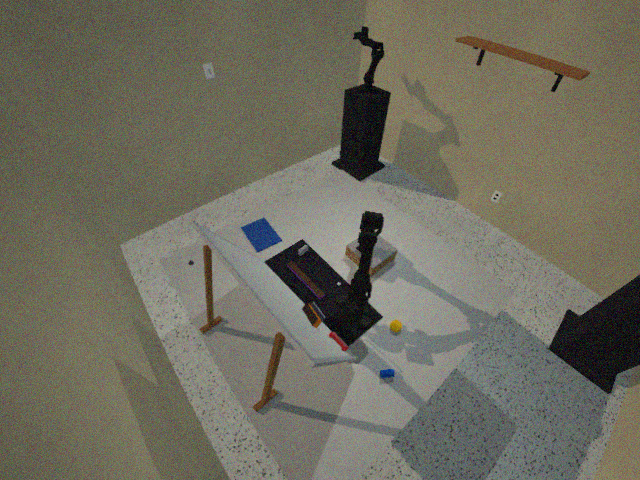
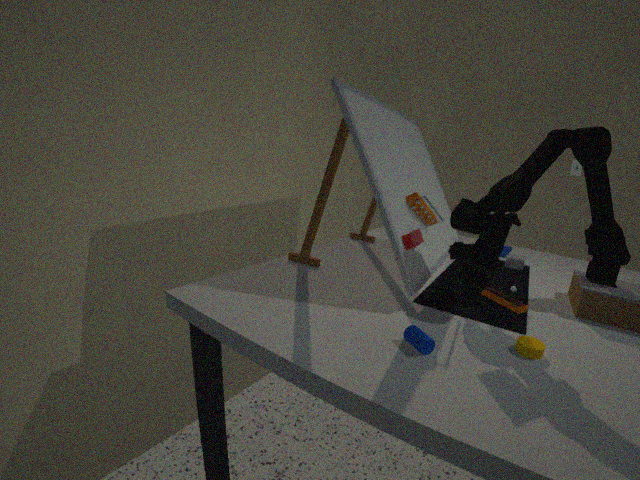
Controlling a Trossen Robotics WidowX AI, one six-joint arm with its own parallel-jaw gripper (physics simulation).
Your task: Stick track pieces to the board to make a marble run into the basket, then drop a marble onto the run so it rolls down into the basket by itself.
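Where they show: gripper, fingertip midpoint: (image 2: 467,301); arm's base, link origin: (image 2: 600,281).
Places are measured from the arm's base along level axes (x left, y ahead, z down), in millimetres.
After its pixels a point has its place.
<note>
The pale tilted board (image 1: 273,295) {x 57, y 571, z -264 mm} (image 2: 385,139) {x 174, y 584, z -291 mm} leans on wooden props. An orange slotted piece (image 1: 312,314) {x 149, y 479, z -141 mm} (image 2: 421,208) {x 166, y 472, z -128 mm} and a red piece (image 1: 338,341) {x 268, y 453, z -62 mm} (image 2: 413,239) {x 304, y 445, z -77 mm} are on its lower face. A black mat (image 1: 281,260) {x -263, y 332, z 70 mm} (image 2: 444,298) {x 214, y 370, z 70 mm} lies before it. A brown-purple strip (image 1: 306,279) {x -80, y 318, z 52 mm} and a small white marble (image 1: 338,283) {x 36, y 216, z 56 mm} (image 2: 513,288) {x 44, y 214, z 59 mm} are on the mat; an orange strip (image 2: 504,300) {x 164, y 234, z 56 mm} lies beside the marble. My gripper (image 1: 354,307) (image 2: 478,260) is open and empty, low over the mat near the board; its fingertips are dark and hard to make out. I cannot tell which thing is the basket.
A yellow round piece (image 1: 395,326) {x 360, y 185, z 54 mm} (image 2: 530,347) {x 380, y 179, z 54 mm} and a blue cylinder (image 1: 386,373) {x 463, y 371, z 44 mm} (image 2: 419,339) {x 481, y 359, z 48 mm} lie on the table. A grey-white piece (image 1: 303,249) {x -220, y 220, z 31 mm} (image 2: 514,263) {x -220, y 214, z 52 mm} is on the mat. A blue square (image 1: 261,234) {x -477, y 310, z 65 mm} lies beyond it. My arm stands on a wooden-sided base (image 1: 383,266) {x 114, y -28, z 60 mm} (image 2: 602,305) {x 111, y 11, z 29 mm}.
</note>
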